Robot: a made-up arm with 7 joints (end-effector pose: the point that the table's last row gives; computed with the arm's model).
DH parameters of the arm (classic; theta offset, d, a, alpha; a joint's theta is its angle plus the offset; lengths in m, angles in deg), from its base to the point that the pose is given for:
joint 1: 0 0.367 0 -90
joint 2: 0 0 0 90
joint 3: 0 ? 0.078 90
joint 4: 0 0 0.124 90
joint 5: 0 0.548 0 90
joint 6: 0 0 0.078 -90
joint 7: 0 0.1 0 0
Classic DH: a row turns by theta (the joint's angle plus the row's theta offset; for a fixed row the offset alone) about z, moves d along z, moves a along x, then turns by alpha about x.
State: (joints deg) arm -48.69 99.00 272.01 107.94 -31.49 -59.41 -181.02
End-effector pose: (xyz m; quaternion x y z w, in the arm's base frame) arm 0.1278 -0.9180 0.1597 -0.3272 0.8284 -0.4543 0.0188
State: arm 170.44 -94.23 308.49 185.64 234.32 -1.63 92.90
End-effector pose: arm 1.0168 -0.2619 0.3025 -0.4302 0.6067 -0.5077 0.4349
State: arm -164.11 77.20 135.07 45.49 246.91 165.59 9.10
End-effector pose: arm -0.0015 -0.4562 0.7122 0.6331 -0.5567 -0.4156 0.3414
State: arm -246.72 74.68 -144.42 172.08 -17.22 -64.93 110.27
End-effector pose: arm -0.3971 0.8655 0.5297 -0.0204 -0.9038 -0.3118 0.2925
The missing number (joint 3, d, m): 0.413
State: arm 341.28 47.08 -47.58 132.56 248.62 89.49 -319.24
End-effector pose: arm 0.6838 -0.6338 0.8542 0.1814 -0.2503 -0.0756 0.9480
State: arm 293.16 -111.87 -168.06 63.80 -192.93 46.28 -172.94
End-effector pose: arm -0.1274 -0.1042 -0.3991 -0.5597 -0.8092 0.1573 0.0848
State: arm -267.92 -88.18 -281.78 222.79 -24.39 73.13 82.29
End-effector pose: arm 0.4352 -0.8382 0.3406 0.3651 -0.3397 0.3100 0.8094
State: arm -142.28 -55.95 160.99 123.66 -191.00 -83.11 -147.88
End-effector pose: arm 0.7549 0.3656 0.3935 0.9655 -0.0385 0.0050 0.2577
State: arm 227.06 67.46 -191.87 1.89 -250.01 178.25 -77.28
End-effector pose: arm 0.0691 0.1098 0.5901 0.2956 -0.4781 0.1905 0.8049
